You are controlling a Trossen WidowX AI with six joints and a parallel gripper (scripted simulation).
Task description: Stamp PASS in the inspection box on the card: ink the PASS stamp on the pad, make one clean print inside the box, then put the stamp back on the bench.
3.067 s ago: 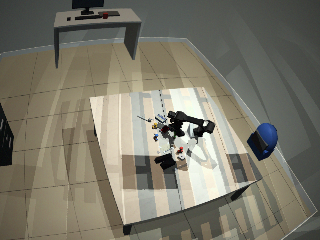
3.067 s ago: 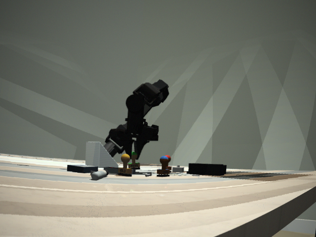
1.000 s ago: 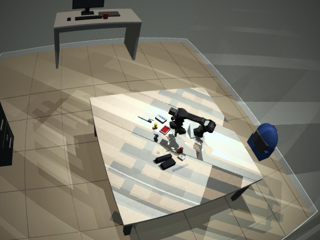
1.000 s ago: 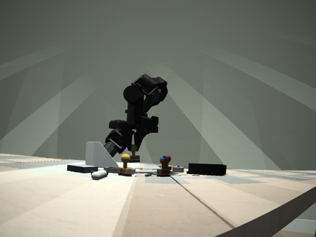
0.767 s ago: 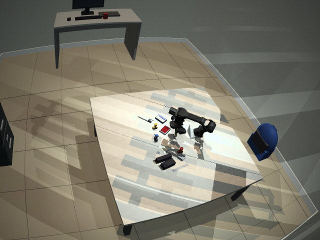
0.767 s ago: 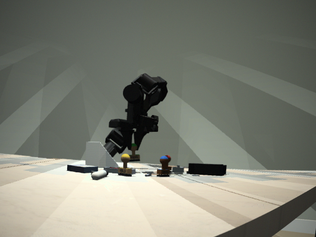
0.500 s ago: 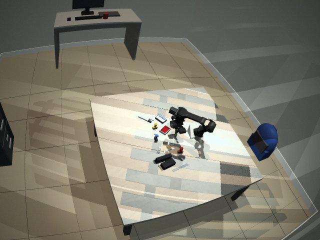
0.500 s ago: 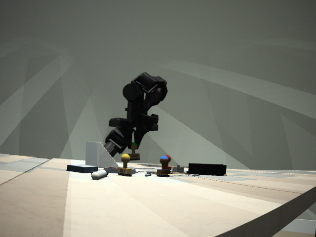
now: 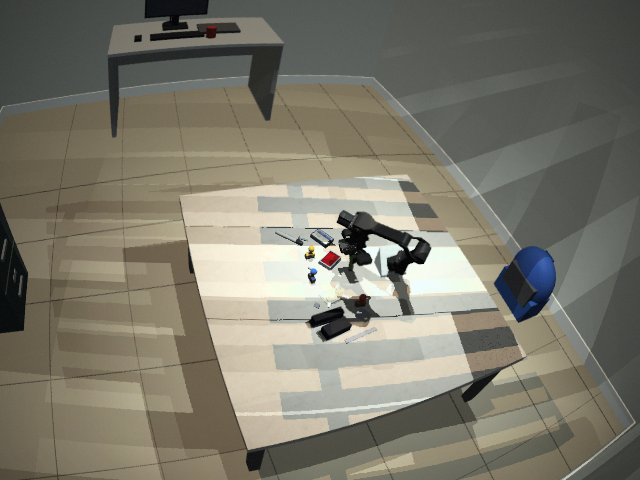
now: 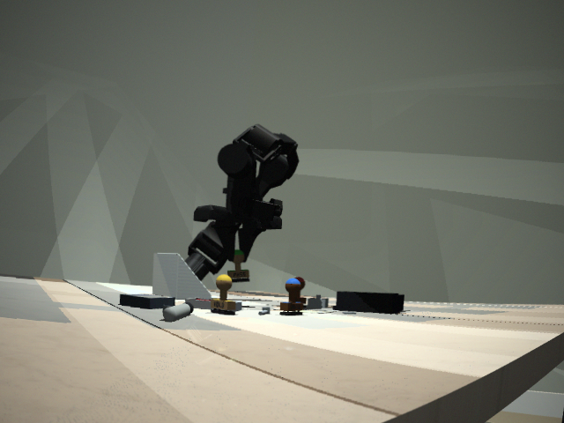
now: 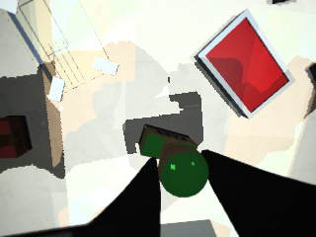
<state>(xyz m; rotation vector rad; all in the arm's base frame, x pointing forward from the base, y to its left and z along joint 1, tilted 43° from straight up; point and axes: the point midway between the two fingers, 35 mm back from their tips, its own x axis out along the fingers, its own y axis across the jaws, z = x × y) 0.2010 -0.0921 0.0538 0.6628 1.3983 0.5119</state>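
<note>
Now: gripper tip 40 mm short of the red ink pad, 90 mm to the left of it and 90 mm above it. The rest, counted from my gripper tip: cream paper card 110 mm ahead, 90 mm to the left, 90 mm below; then green-knobbed stamp 20 mm below; then blue-knobbed stamp 160 mm ahead, 20 mm to the right, 70 mm below.
</note>
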